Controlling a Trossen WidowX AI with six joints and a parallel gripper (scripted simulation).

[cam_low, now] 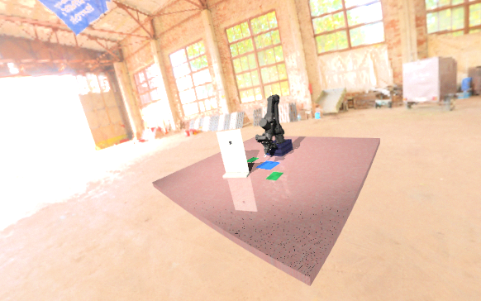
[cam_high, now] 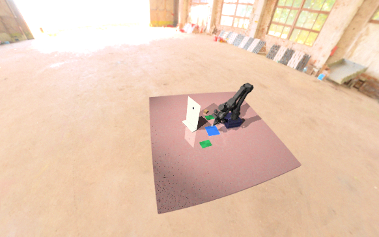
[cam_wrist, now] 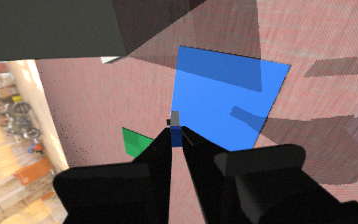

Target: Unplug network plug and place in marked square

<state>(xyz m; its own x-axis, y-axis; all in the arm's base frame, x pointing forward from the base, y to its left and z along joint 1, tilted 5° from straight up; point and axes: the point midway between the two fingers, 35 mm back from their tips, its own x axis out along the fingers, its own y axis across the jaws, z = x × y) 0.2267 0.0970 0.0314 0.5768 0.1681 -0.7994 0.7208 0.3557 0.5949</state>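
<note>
The blue square is 8 cm below my gripper tip and 1 cm behind it. From my gripper tip the other things lie so: network plug: right at my gripper tip; white upright panel: 21 cm ahead, 7 cm to the right, 5 cm above.
</note>
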